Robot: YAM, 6 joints.
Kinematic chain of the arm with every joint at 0, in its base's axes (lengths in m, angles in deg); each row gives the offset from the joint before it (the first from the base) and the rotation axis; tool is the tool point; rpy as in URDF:
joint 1: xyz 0 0 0.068 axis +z
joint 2: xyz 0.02 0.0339 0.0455 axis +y
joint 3: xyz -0.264 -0.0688 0 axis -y
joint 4: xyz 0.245 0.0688 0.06 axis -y
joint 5: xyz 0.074 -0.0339 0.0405 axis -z
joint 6: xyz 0.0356 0 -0.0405 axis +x
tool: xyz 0 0 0 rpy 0 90 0
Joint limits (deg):
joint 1: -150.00..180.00
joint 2: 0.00..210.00
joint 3: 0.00..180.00
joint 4: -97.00..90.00
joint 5: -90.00..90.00
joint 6: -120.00..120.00
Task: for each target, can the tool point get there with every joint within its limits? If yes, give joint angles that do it. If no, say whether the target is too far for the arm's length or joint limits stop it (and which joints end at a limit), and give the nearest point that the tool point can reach.
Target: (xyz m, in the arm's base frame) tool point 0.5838 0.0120 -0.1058
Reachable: yes | joints 2.90 188.92 151.28 -8.92 29.59 -56.77
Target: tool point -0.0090 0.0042 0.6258
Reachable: yes | joints -70.24 45.95 100.77 -1.10 11.50 6.90
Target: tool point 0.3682 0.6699 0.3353
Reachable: no: too far | nearest point 0.2985 0.5431 0.2922 | short by 0.151 m
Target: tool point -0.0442 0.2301 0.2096
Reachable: yes | joints 102.28 65.27 34.61 -9.52 9.32 0.16
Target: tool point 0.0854 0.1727 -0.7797
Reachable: no: too far | nearest point 0.0984 0.1991 -0.3794 | short by 0.401 m
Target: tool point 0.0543 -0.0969 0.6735
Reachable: yes | joints 131.30 52.56 120.33 25.24 -40.56 -10.23
